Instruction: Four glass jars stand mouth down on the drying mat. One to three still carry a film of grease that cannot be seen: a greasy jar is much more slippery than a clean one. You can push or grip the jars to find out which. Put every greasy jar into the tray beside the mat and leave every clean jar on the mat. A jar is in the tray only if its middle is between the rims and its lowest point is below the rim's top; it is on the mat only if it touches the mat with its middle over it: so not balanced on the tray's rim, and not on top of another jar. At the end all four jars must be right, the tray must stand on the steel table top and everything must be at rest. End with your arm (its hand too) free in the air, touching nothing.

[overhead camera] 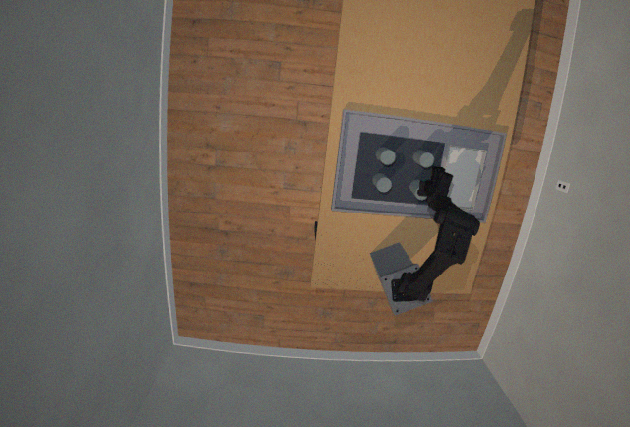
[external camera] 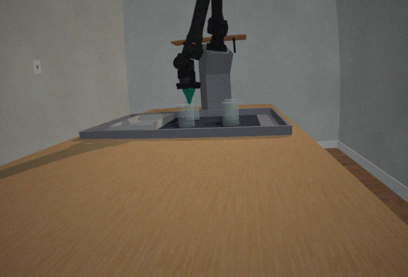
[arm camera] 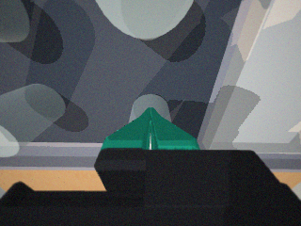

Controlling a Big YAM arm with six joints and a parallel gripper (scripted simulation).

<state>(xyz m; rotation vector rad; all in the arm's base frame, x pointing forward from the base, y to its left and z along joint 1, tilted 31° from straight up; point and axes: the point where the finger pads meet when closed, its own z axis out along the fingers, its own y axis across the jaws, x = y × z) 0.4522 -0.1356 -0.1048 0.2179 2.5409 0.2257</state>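
Right now my hand is 4 cm short of the rimmed steel table top, 1 cm to the left of it and 9 cm above it. The rest, counted from my hand: pale tray 22 cm to the right, 8 cm below; then dark drying mat 4 cm ahead, 9 cm to the left, 9 cm below.
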